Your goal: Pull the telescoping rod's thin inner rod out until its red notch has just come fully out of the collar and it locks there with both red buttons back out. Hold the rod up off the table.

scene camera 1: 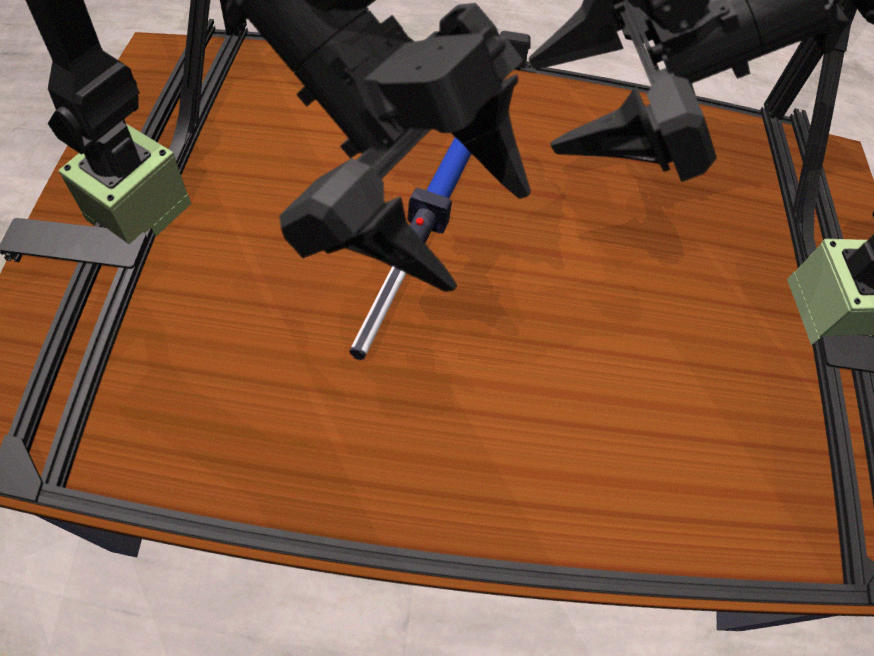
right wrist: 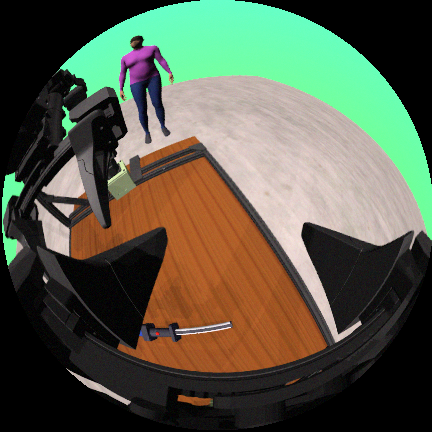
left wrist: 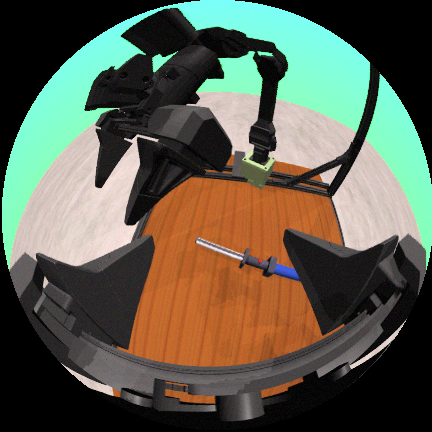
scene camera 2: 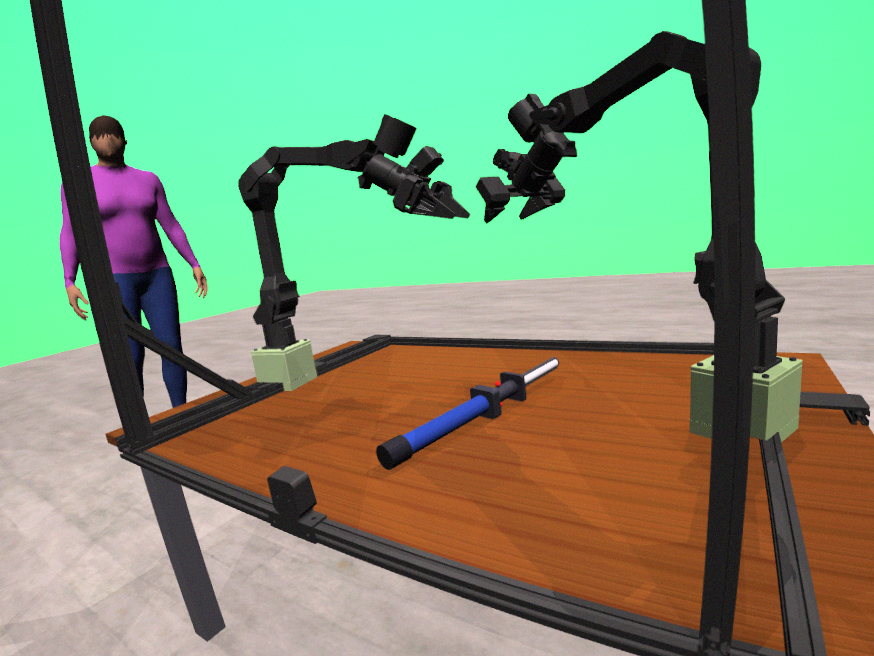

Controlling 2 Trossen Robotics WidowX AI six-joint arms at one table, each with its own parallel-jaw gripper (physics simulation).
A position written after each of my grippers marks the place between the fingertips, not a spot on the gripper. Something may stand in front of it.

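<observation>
I see that my left gripper [scene camera 1: 541, 103] is open and that my left gripper holds nothing. My right gripper [scene camera 1: 490, 240] is open too, and my right gripper holds nothing.
</observation>
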